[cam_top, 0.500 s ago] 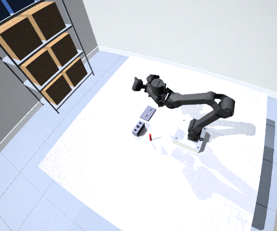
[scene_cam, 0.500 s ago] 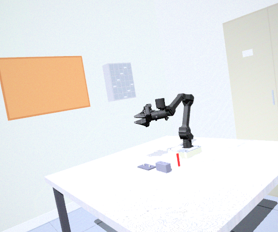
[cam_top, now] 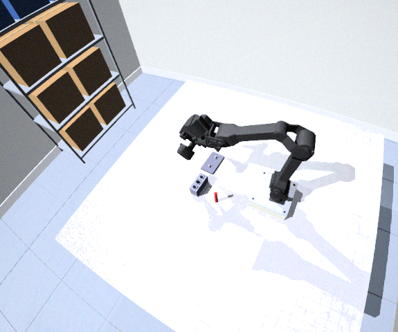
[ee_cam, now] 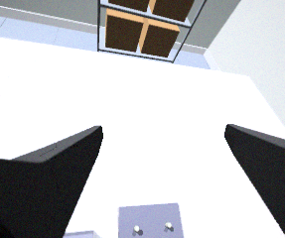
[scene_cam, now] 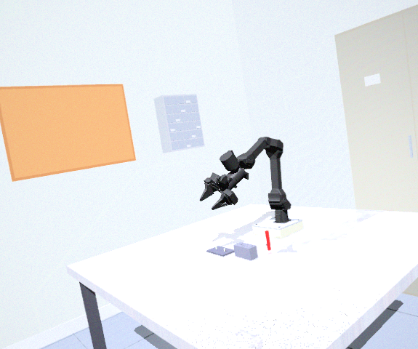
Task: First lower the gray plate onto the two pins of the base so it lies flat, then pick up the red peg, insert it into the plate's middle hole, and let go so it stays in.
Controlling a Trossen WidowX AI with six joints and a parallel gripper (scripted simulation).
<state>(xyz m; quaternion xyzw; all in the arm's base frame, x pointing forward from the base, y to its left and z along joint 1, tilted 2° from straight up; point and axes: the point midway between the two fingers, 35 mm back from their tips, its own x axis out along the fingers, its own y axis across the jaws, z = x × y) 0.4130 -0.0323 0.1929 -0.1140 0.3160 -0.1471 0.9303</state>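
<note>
The gray plate lies 19 cm below my gripper tip, 10 cm to the left of it and 8 cm behind it. From my gripper tip the other things lie so: base (22 cm below, 9 cm behind, 5 cm to the right); then red peg (19 cm below, 18 cm behind, 14 cm to the left).
</note>
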